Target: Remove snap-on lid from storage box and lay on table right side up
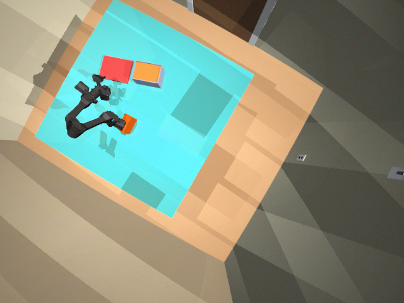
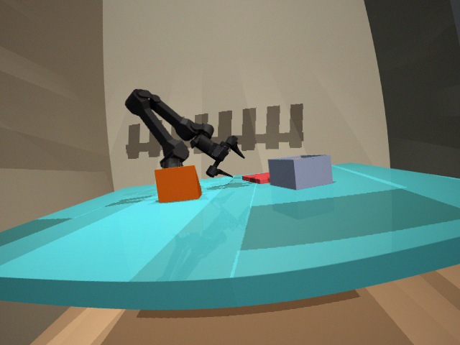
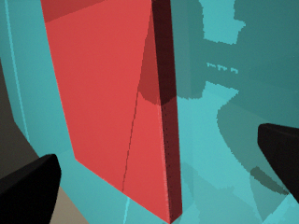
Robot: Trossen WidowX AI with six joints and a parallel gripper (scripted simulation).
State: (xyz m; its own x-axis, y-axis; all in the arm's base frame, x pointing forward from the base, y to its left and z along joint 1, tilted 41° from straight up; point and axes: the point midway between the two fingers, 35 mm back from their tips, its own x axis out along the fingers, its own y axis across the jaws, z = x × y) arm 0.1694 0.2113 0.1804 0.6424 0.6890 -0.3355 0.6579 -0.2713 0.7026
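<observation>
The lid is 120 mm ahead of my gripper tip, 50 mm to the left of it and 50 mm below it. From my gripper tip the other things lie so: grey storage box 220 mm ahead, 220 mm to the right, 20 mm below.
</observation>
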